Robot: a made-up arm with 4 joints.
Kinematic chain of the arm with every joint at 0, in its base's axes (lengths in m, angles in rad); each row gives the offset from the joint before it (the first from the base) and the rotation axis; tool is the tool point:
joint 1: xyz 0 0 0.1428 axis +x
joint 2: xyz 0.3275 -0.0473 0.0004 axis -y
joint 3: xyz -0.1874 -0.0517 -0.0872 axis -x
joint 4: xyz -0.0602 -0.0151 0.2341 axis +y
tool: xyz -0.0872 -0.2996 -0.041
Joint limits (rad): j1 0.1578..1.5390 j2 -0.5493..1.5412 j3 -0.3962..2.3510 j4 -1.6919..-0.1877
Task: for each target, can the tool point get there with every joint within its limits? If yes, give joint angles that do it. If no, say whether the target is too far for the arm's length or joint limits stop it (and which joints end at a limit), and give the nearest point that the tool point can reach.
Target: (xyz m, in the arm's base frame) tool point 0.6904 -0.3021 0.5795
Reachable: no: joint limits stop it (at a limit: joint 1, joint 2, joint 4) | nearest point 0.2938 -0.2131 0.4345 | short by 0.432 m
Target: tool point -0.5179 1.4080 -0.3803
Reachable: no: too far | nearest point 0.0727 0.3100 -0.1078 | short by 1.276 m
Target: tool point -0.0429 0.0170 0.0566
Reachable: yes | joints 1.2550 0.8755 1.2158 -0.8909
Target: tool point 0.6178 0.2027 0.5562
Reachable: no: joint limits stop it (at a limit: joint 1, joint 2, joint 3, joint 4) | nearest point 0.2925 0.2023 0.3672 | short by 0.376 m
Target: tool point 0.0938 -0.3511 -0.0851
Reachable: yes | joints 0.7404 -0.0653 0.0056 -1.2344
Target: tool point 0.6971 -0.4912 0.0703
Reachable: no: joint limits stop it (at a limit: joint 1, joint 2, joint 3, joint 4) | nearest point 0.3896 -0.4115 -0.1231 | short by 0.372 m
